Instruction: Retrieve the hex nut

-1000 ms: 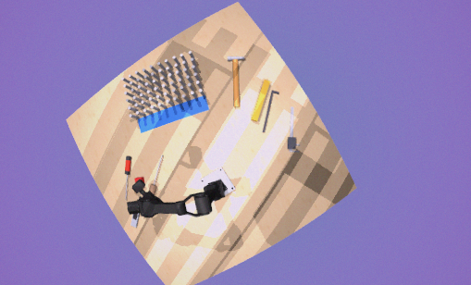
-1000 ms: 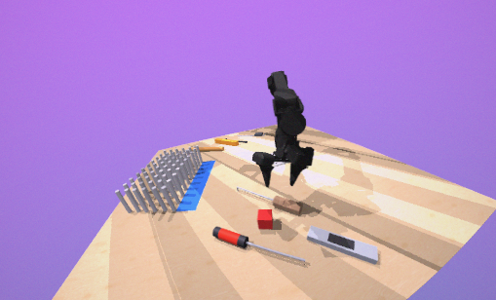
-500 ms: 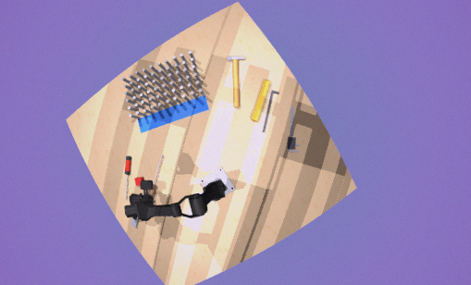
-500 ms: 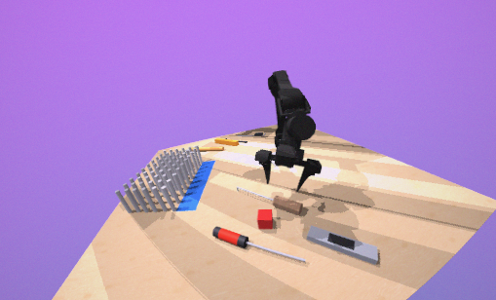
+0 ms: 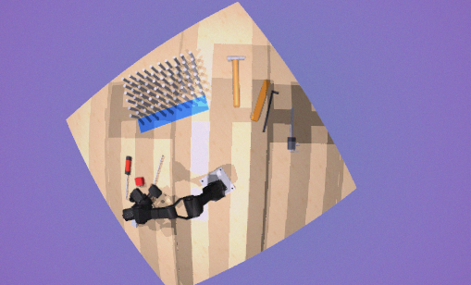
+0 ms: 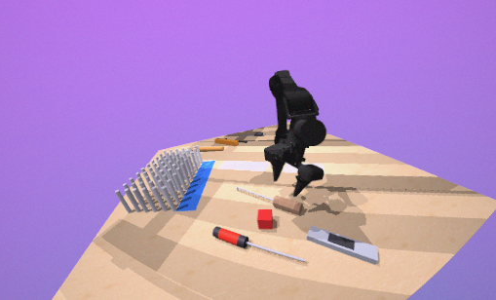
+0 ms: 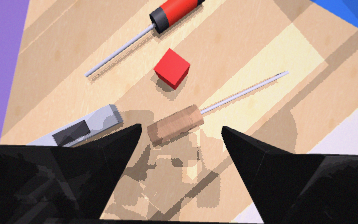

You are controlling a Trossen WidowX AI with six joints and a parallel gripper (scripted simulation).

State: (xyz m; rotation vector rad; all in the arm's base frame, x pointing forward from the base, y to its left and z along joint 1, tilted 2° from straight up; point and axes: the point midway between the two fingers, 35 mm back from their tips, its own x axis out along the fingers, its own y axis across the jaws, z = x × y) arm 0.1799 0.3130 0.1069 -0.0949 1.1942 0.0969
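Right now my gripper tip is 80 mm short of the red cube, 30 mm to the right of it and 60 mm above it. Round my gripper tip: flat grey bar: 50 mm behind, 180 mm to the left, 70 mm below; then thin metal rod tool: 50 mm ahead, 80 mm to the right, 70 mm below; then blue taped strip: 260 mm ahead, 340 mm to the right, 80 mm below.
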